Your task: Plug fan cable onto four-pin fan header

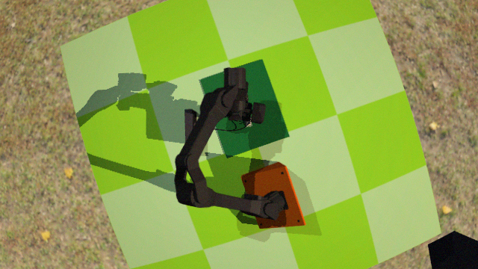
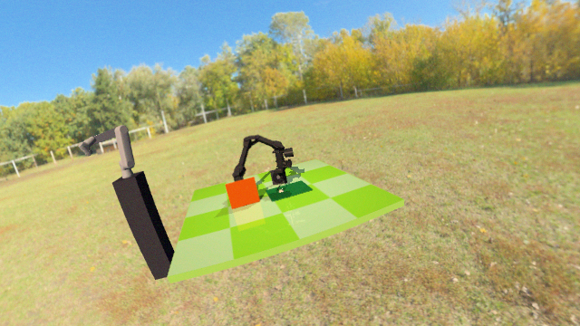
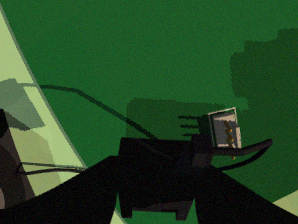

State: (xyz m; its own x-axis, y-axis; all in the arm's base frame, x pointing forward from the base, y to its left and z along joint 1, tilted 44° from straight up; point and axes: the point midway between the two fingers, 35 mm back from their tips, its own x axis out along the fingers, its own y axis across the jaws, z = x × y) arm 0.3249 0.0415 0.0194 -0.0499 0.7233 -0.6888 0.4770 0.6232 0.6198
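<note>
The board is 11 cm below my gripper tip, 4 cm to the right of it and 1 cm ahead of it. Also, from my gripper tip: black fan (15 cm to the left, 3 cm below); black fan plug (1 cm behind); light-coloured header (9 cm below, 4 cm to the right, 4 cm behind).
</note>
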